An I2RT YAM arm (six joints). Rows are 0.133 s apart.
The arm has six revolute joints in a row. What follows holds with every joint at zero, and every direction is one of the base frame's.
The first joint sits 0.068 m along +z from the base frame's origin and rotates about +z.
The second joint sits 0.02 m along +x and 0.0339 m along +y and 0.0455 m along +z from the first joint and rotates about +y.
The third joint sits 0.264 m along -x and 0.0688 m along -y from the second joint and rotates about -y.
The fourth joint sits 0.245 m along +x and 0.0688 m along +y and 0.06 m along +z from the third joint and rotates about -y.
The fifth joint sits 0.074 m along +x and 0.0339 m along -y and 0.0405 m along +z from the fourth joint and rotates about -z.
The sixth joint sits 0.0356 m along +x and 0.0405 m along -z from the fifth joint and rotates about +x.
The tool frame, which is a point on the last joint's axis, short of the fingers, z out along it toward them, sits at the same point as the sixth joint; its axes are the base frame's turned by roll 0, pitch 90 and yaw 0 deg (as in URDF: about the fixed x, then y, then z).
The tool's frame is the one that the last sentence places.
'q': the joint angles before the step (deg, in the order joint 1, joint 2, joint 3, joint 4, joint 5, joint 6). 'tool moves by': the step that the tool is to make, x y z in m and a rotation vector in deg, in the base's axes. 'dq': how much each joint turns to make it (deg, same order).
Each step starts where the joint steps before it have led.
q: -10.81 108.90 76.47 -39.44 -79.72 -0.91
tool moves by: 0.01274 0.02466 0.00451 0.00 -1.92 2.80
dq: 4.02 0.00 -0.01 8.70 0.20 6.90
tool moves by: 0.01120 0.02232 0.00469 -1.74 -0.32 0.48
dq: 3.50 0.00 0.01 8.51 3.03 8.22
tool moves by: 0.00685 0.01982 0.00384 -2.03 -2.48 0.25
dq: 2.97 0.00 0.00 5.97 3.22 3.55
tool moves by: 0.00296 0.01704 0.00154 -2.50 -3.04 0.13
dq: 2.52 0.00 -0.01 3.06 3.49 0.05
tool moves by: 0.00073 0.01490 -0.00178 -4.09 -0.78 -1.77
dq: 2.29 0.00 0.01 0.51 5.79 -0.03
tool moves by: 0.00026 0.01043 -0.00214 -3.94 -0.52 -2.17
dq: 1.68 0.00 0.00 0.02 5.53 -0.15
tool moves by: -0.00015 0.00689 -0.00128 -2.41 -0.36 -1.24
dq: 1.12 0.00 -0.01 0.01 3.39 -0.09
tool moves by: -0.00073 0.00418 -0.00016 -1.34 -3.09 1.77
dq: 0.61 0.00 0.01 -0.03 0.41 -3.56
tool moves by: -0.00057 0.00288 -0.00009 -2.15 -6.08 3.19
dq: 0.42 0.00 0.00 -0.01 0.16 -7.03
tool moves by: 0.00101 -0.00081 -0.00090 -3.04 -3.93 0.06
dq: 0.00 0.00 -0.01 0.02 2.49 -4.29
